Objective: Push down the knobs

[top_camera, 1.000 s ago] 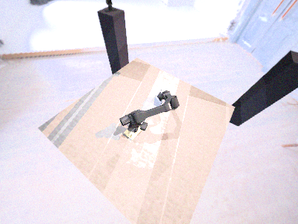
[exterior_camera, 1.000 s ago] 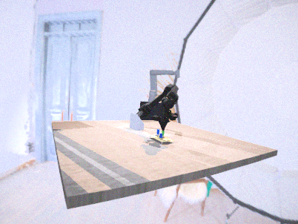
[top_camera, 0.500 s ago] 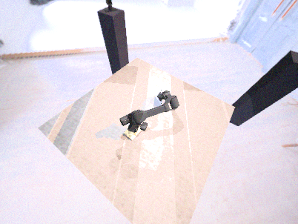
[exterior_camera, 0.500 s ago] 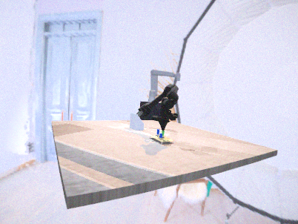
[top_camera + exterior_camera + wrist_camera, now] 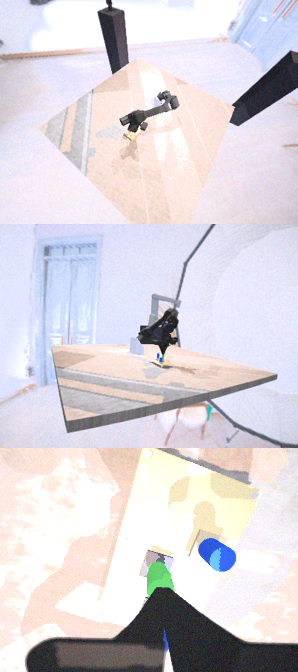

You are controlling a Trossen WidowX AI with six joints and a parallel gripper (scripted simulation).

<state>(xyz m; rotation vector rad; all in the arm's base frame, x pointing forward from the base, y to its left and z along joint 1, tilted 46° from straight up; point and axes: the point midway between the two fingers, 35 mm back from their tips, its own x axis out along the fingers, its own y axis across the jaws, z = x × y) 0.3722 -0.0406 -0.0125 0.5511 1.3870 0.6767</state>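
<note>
Now: gripper tip 2 cm above the green knob. Also, from my gripper tip: blue knob: 4 cm behind, 1 cm below.
</note>
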